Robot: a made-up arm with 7 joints.
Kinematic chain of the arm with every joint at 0, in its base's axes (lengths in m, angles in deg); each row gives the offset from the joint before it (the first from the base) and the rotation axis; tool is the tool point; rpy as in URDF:
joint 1: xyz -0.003 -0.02 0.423 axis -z
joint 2: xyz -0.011 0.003 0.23 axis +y
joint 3: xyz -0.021 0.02 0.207 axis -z
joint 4: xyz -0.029 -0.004 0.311 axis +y
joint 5: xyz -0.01 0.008 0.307 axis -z
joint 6: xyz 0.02 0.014 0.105 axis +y
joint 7: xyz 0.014 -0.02 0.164 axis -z
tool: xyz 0 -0.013 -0.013 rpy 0 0 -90
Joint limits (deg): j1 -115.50..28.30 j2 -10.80..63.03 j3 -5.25..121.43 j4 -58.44..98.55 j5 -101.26..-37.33 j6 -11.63..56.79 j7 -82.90..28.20
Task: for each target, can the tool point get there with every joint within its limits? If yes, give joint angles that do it. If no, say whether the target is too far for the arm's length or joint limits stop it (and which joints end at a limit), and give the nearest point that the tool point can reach.
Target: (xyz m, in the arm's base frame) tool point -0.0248 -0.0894 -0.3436
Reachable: no: joint limits stop it (at a limit: joint 1, joint 2, joint 4, joint 5) | nearest point 0.4189 -0.2757 0.4071 | short by 0.892 m
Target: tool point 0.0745 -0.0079 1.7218
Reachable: yes | joints -12.04 3.61 98.23 -0.51 -46.49 14.07 -23.81
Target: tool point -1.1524 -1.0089 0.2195
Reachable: no: too far | nearest point -0.4256 -0.3836 0.9876 | short by 1.228 m
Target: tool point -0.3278 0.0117 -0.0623
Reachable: no: joint limits stop it (at a limit: joint 1, joint 2, joint 3, joint 4, joint 5) | nearest point -0.3340 0.3573 0.4204 | short by 0.594 m
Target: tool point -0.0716 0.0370 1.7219
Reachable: yes | joints -94.82 2.04 61.14 -1.56 -68.30 18.35 16.56
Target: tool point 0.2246 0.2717 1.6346
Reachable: yes | joints -29.33 19.14 24.58 -1.87 -82.21 36.74 -2.54
